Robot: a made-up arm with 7 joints.
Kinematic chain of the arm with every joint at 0, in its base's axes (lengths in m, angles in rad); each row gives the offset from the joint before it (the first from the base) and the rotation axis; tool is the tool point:
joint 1: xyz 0 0 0.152 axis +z
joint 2: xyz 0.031 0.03 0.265 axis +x
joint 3: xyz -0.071 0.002 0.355 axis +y
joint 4: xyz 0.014 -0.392 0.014 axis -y
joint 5: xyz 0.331 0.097 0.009 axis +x
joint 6: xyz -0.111 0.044 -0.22 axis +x
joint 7: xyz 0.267 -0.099 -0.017 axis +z
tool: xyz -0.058 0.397 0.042
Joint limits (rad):
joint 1: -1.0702..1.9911
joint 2: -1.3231..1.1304
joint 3: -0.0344..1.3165
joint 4: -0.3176..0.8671
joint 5: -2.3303..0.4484
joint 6: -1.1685..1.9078
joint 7: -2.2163..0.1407
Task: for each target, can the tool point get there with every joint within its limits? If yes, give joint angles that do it. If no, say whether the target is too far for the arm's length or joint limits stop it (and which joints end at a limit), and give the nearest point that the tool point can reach.
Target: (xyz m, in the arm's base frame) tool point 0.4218 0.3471 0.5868
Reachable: yes | joints 1.1611 0.3460 0.3016 0.1773 -1.4508 1.4176 -0.2239
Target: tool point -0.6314 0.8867 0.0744
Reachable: no: joint limits stop it (at a limit: joint 1, joint 2, joint 4, joint 7) | nearest point -0.3965 0.7144 0.1269 | short by 0.296 m
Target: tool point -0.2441 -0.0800 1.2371
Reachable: no: joint limits stop it (at a limit: joint 2, joint 3, joint 4, joint 6) | nearest point -0.2393 -0.0784 1.1832 | short by 0.054 m
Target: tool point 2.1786 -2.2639 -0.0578
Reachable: no: too far | nearest point 0.9675 -1.0054 0.2594 | short by 1.775 m
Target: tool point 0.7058 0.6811 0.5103
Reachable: yes | joints 1.1363 0.3271 0.1962 0.4190 0.0418 1.1118 -1.9041
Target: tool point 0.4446 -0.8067 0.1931
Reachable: yes | joints -0.5898 0.6885 0.5849 0.2943 -1.7944 0.2378 -1.4443
